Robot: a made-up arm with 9 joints. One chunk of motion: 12 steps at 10 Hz.
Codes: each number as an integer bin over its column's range. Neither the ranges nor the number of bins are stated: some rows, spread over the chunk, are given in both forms.
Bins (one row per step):
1: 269 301 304 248 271 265 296 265 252
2: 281 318 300 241 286 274 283 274 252
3: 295 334 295 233 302 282 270 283 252
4: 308 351 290 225 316 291 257 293 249
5: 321 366 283 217 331 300 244 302 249
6: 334 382 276 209 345 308 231 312 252
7: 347 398 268 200 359 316 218 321 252
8: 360 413 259 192 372 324 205 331 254
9: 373 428 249 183 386 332 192 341 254
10: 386 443 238 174 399 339 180 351 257
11: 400 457 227 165 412 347 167 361 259
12: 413 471 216 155 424 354 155 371 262
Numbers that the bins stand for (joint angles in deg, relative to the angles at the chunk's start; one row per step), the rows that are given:
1: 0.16 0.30 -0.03 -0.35 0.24 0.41 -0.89 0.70 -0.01
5: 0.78 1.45 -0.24 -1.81 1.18 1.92 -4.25 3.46 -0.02
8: 1.24 2.28 -0.48 -2.99 1.83 2.95 -6.77 5.61 0.00
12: 1.87 3.31 -0.90 -4.73 2.64 4.24 -10.00 8.59 0.03
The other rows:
2: 0.31 0.60 -0.07 -0.68 0.47 0.80 -1.73 1.37 -0.01
3: 0.47 0.89 -0.12 -1.06 0.73 1.14 -2.57 2.04 -0.01
4: 0.63 1.19 -0.17 -1.43 0.95 1.53 -3.41 2.79 -0.02
6: 0.93 1.74 -0.31 -2.19 1.40 2.26 -5.09 4.20 -0.01
7: 1.09 2.02 -0.39 -2.61 1.62 2.61 -5.93 4.87 -0.01
9: 1.40 2.55 -0.57 -3.41 2.05 3.30 -7.61 6.36 0.00
10: 1.55 2.82 -0.68 -3.83 2.25 3.60 -8.39 7.10 0.01
11: 1.72 3.06 -0.79 -4.26 2.45 3.94 -9.23 7.85 0.02

